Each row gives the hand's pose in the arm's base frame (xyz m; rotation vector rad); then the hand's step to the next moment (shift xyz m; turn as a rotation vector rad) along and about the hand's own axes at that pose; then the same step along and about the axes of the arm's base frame.
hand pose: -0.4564 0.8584 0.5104 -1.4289 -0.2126 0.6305
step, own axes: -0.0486 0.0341 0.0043 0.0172 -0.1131 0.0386
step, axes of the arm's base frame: -0.0515 -0.0213 -0.0209 0.0262 0.0404 0.1107
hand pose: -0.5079 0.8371 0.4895 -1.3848 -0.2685 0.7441
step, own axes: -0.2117 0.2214 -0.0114 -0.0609 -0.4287 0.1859
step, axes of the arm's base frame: -0.2218 -0.1383 -0.1601 -0.0182 0.1068 0.4586
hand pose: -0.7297 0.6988 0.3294 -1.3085 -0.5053 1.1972
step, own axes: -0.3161 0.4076 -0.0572 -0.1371 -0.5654 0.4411
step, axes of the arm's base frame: -0.2224 -0.3730 -0.2842 -0.2112 0.1809 0.6751
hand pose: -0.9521 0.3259 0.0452 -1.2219 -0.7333 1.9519
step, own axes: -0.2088 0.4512 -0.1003 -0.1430 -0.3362 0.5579
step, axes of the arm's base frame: 0.0342 -0.4236 -0.2768 -0.3776 0.0306 0.5488
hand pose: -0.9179 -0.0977 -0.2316 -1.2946 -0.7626 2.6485
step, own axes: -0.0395 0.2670 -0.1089 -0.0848 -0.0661 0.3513
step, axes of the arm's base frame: 0.1424 -0.2012 -0.1548 -0.2224 -0.1059 0.2726
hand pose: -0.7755 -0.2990 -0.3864 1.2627 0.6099 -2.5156
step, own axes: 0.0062 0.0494 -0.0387 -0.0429 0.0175 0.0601
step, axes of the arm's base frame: 0.0435 -0.0252 -0.0380 -0.0096 -0.0422 0.0624
